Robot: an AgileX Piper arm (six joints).
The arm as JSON. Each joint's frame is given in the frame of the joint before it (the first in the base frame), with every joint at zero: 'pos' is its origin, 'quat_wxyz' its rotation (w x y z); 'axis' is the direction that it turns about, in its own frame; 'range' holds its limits. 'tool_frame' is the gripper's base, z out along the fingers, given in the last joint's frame.
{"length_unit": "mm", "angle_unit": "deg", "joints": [
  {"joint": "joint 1", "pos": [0.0, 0.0, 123.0], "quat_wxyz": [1.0, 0.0, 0.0, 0.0], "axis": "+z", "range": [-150.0, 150.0]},
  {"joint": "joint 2", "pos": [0.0, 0.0, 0.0], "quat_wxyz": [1.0, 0.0, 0.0, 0.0], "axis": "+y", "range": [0.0, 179.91]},
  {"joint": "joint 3", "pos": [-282.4, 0.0, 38.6], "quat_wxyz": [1.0, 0.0, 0.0, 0.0], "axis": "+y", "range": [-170.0, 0.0]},
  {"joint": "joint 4", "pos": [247.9, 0.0, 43.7], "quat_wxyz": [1.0, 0.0, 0.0, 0.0], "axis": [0.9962, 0.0, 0.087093], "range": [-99.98, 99.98]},
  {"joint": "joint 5", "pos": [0.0, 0.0, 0.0], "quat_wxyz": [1.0, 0.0, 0.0, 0.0], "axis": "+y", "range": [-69.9, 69.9]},
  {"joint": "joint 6", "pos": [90.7, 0.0, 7.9], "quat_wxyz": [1.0, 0.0, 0.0, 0.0], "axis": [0.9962, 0.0, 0.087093], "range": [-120.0, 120.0]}
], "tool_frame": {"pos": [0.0, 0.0, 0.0], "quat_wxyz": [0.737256, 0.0, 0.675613, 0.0]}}
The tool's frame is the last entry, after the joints.
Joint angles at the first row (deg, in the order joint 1, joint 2, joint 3, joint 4, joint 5, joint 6):
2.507, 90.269, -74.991, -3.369, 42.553, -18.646
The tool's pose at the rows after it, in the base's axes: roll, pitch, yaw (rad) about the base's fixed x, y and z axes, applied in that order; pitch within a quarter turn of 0, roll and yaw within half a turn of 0; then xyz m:
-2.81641, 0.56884, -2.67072, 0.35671, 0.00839, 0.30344
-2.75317, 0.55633, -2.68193, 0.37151, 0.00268, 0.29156
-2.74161, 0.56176, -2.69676, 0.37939, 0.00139, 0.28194
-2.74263, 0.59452, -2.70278, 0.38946, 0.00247, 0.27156
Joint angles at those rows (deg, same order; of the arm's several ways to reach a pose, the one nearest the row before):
2.508, 92.760, -76.589, -6.779, 42.241, -15.465
2.506, 95.944, -77.551, -13.396, 40.017, -9.965
2.507, 97.769, -77.551, -15.707, 38.075, -7.097
2.507, 99.838, -77.551, -16.413, 34.466, -5.193

